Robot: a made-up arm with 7 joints. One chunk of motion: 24 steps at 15 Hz.
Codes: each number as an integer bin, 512 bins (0 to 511) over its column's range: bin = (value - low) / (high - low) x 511, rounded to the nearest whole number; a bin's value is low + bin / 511 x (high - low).
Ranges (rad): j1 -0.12..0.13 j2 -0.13..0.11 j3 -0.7..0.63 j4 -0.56..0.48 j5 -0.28..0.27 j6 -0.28..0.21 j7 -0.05..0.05
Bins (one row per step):
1: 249 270 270 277 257 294 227
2: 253 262 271 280 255 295 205
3: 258 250 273 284 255 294 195
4: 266 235 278 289 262 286 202
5: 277 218 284 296 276 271 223
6: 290 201 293 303 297 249 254
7: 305 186 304 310 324 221 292
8: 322 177 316 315 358 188 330
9: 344 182 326 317 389 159 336
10: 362 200 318 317 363 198 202
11: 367 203 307 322 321 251 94
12: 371 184 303 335 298 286 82
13: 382 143 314 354 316 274 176
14: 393 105 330 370 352 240 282
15: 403 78 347 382 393 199 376
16: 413 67 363 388 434 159 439
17: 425 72 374 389 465 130 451
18: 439 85 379 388 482 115 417
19: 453 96 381 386 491 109 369
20: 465 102 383 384 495 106 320
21: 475 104 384 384 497 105 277
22: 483 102 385 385 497 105 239
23: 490 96 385 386 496 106 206
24: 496 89 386 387 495 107 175
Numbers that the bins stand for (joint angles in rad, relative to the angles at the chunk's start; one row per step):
1: 0.0018 -0.0032 0.0027 0.0038 -0.0034 0.0019 -0.0056
2: 0.0038 -0.0069 0.0053 0.0099 -0.0055 0.0029 -0.0099
3: 0.0062 -0.0126 0.0105 0.0180 -0.0055 0.0019 -0.0118
4: 0.0101 -0.0196 0.0236 0.0282 0.0020 -0.0058 -0.0105
5: 0.0155 -0.0276 0.0392 0.0424 0.0171 -0.0201 -0.0064
6: 0.0219 -0.0356 0.0626 0.0567 0.0397 -0.0412 -0.0003
7: 0.0292 -0.0426 0.0912 0.0709 0.0687 -0.0681 0.0071
8: 0.0375 -0.0469 0.1225 0.0811 0.1053 -0.0997 0.0146
9: 0.0483 -0.0445 0.1485 0.0852 0.1387 -0.1275 0.0158
10: 0.0571 -0.0361 0.1277 0.0852 0.1107 -0.0901 -0.0105
11: 0.0595 -0.0347 0.0990 0.0953 0.0655 -0.0393 -0.0316
12: 0.0615 -0.0436 0.0886 0.1218 0.0407 -0.0058 -0.0340
13: 0.0669 -0.0628 0.1173 0.1605 0.0601 -0.0173 -0.0156
14: 0.0723 -0.0807 0.1589 0.1930 0.0989 -0.0499 0.0052
15: 0.0772 -0.0934 0.2032 0.2175 0.1430 -0.0892 0.0236
16: 0.0821 -0.0985 0.2448 0.2297 0.1871 -0.1275 0.0359
17: 0.0879 -0.0962 0.2734 0.2317 0.2205 -0.1553 0.0383
18: 0.0948 -0.0901 0.2864 0.2297 0.2388 -0.1697 0.0316
19: 0.1016 -0.0849 0.2916 0.2256 0.2485 -0.1755 0.0222
20: 0.1075 -0.0821 0.2968 0.2215 0.2528 -0.1784 0.0126
21: 0.1124 -0.0812 0.2995 0.2215 0.2549 -0.1793 0.0042
22: 0.1163 -0.0821 0.3021 0.2236 0.2549 -0.1793 -0.0032
23: 0.1197 -0.0849 0.3021 0.2256 0.2539 -0.1784 -0.0097
24: 0.1227 -0.0882 0.3047 0.2276 0.2528 -0.1774 -0.0158

